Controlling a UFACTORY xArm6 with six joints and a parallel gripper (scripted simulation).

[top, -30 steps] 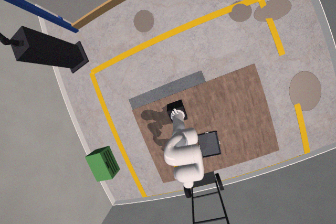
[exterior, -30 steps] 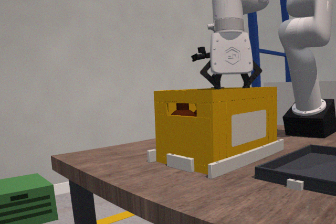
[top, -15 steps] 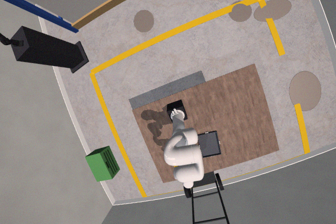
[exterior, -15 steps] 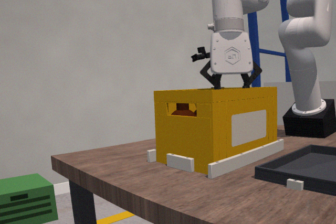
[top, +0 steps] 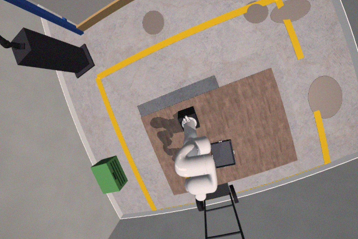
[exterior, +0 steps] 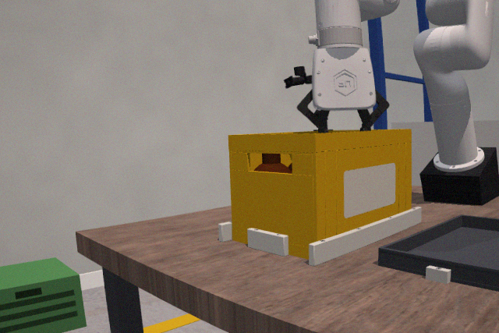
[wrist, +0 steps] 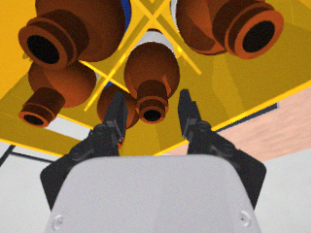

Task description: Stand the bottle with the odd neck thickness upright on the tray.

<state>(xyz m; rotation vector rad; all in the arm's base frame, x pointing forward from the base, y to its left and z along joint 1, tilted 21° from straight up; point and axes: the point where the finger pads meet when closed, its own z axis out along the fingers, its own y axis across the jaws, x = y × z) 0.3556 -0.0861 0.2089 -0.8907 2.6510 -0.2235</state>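
My hand is 70 mm above the yellow crate, 40 mm to the left of it and 10 mm past it. From my hand the other things lie so: dark tray (230 mm to the left, 150 mm below, 20 mm ahead).
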